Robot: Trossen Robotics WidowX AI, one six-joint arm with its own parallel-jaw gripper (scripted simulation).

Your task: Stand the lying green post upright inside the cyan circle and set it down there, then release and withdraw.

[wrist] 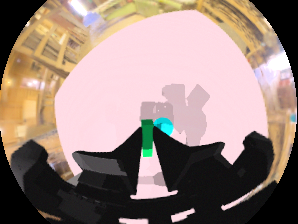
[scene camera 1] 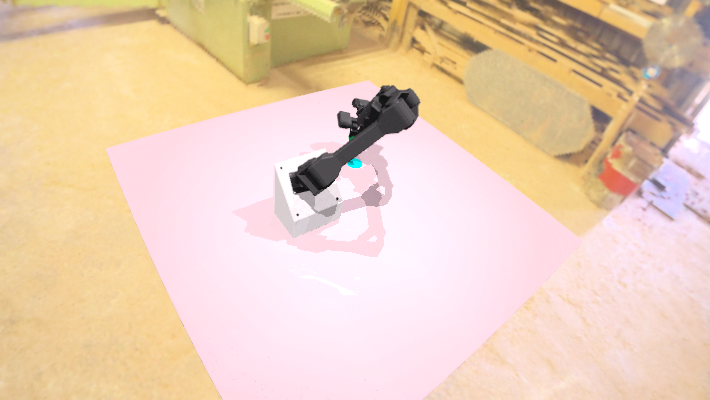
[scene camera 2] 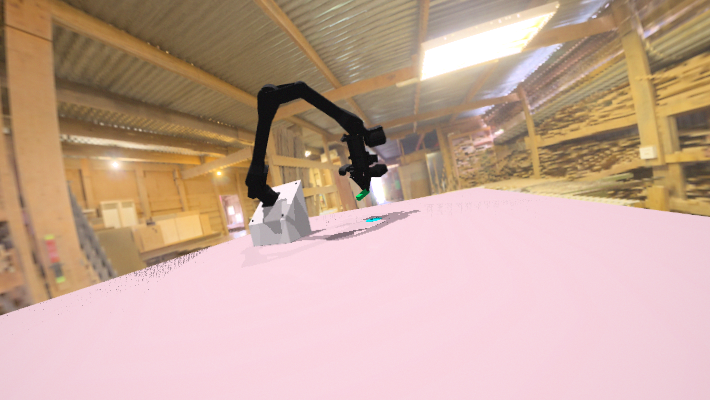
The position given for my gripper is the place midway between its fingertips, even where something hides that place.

Note:
My gripper point(scene camera 2: 366, 190) carries a green post.
My gripper is seen too in the wrist view point(wrist: 147, 129) and in scene camera 1 point(scene camera 1: 351, 136).

